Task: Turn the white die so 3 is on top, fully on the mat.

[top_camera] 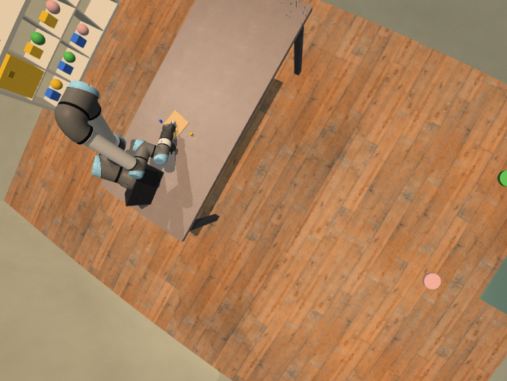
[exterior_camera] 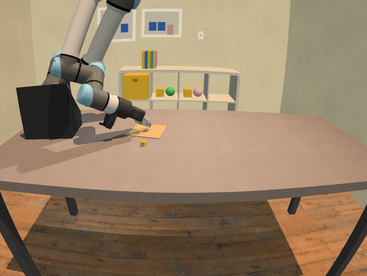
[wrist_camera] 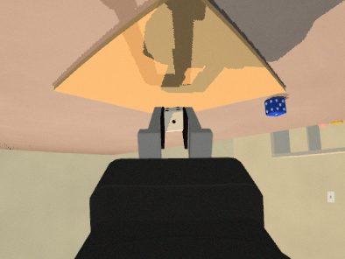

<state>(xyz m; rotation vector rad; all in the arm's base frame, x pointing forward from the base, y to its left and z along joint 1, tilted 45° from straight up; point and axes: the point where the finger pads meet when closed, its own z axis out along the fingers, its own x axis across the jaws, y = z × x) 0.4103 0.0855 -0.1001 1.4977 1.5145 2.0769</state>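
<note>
Right now the white die is 1 cm to the left of my hand, 1 cm below it and 1 cm ahead of it. Round my hand: yellow die 14 cm to the right, 3 cm below, 1 cm behind; then mat 3 cm below; then blue die 11 cm to the left, 3 cm below, 1 cm behind.
</note>
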